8 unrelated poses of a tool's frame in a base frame.
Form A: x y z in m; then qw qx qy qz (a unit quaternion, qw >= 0).
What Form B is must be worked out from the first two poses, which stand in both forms.
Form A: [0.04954, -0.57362, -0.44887, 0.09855, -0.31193, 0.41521, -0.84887]
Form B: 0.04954, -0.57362, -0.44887; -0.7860, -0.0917, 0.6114; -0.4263, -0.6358, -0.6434; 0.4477, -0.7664, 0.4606
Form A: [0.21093, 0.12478, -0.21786, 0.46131, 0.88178, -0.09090, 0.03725]
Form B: 0.21093, 0.12478, -0.21786; 0.9807, -0.1947, -0.0182; -0.1259, -0.5579, -0.8203; 0.1496, 0.8068, -0.5716
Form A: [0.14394, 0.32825, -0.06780, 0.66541, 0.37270, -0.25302, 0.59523]
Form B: 0.14394, 0.32825, -0.06780; 0.1634, -0.9808, 0.1070; 0.6035, 0.0136, -0.7972; 0.7804, 0.1948, 0.5941
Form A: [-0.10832, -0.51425, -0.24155, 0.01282, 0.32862, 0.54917, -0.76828]
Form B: -0.10832, -0.51425, -0.24155; -0.7837, 0.3806, -0.4909; 0.3412, -0.3965, -0.8523; -0.5190, -0.8354, 0.1808
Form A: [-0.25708, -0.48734, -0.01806, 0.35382, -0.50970, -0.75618, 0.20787]
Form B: -0.25708, -0.48734, -0.01806; -0.2300, 0.6238, -0.7470; 0.9179, 0.3940, 0.0463; 0.3232, -0.6751, -0.6632
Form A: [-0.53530, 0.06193, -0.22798, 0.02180, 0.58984, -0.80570, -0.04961]
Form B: -0.53530, 0.06193, -0.22798; -0.3032, -0.9483, -0.0937; -0.9526, 0.2993, 0.0542; -0.0234, 0.1057, -0.9941
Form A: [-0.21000, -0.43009, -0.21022, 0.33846, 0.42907, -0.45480, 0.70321]
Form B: -0.21000, -0.43009, -0.21022; -0.4027, -0.8663, 0.2956; 0.0857, -0.3572, -0.9301; 0.9113, -0.3492, 0.2181
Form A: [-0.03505, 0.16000, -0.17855, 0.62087, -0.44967, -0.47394, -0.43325]
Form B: -0.03505, 0.16000, -0.17855; 0.1754, 0.9642, -0.1989; -0.1117, 0.2202, 0.9690; 0.9781, -0.1477, 0.1464
